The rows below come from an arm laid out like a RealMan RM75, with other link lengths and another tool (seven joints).
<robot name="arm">
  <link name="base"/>
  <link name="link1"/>
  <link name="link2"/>
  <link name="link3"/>
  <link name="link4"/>
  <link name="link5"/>
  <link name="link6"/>
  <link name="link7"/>
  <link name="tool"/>
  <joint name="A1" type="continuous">
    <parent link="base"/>
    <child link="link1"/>
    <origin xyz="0 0 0.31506" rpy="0 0 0"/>
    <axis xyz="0 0 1"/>
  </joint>
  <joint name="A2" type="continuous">
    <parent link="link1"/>
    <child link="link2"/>
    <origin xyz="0 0 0" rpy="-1.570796 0 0"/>
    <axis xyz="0 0 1"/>
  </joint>
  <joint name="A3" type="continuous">
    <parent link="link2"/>
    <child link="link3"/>
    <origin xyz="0 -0.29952 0" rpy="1.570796 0 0"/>
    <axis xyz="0 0 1"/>
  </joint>
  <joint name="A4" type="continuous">
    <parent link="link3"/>
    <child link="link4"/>
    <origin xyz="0 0 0" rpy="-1.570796 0 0"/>
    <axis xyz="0 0 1"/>
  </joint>
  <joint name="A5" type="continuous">
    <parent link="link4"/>
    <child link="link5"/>
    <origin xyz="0 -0.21 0" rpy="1.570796 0 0"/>
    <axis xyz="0 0 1"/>
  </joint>
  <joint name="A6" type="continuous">
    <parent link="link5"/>
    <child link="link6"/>
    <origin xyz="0 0 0" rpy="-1.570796 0 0"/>
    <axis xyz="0 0 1"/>
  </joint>
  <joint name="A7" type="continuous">
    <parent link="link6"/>
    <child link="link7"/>
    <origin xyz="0 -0.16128 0" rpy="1.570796 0 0"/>
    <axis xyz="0 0 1"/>
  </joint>
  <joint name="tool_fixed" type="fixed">
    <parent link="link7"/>
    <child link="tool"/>
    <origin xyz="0.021 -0.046 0.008" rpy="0 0.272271 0.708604"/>
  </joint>
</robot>
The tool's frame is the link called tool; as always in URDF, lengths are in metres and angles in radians. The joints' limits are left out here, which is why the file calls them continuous.
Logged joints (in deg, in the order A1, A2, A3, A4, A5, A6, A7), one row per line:
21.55 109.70 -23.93 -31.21 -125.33 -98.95 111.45
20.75 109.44 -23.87 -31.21 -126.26 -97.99 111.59
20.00 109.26 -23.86 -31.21 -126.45 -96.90 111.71
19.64 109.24 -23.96 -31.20 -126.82 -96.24 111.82
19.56 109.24 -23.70 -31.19 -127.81 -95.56 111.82
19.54 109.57 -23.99 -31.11 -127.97 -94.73 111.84
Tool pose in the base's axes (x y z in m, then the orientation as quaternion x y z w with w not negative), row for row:
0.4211 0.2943 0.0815 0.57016 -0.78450 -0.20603 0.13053
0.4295 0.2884 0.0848 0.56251 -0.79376 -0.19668 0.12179
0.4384 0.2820 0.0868 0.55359 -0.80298 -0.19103 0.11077
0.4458 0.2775 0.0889 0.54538 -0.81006 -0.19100 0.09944
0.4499 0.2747 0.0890 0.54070 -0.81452 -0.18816 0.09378
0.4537 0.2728 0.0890 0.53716 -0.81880 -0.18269 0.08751
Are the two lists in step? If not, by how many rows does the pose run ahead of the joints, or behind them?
The pose runs 1 row behind the joints: the pose in row i belongs to the joints in row i - 1.
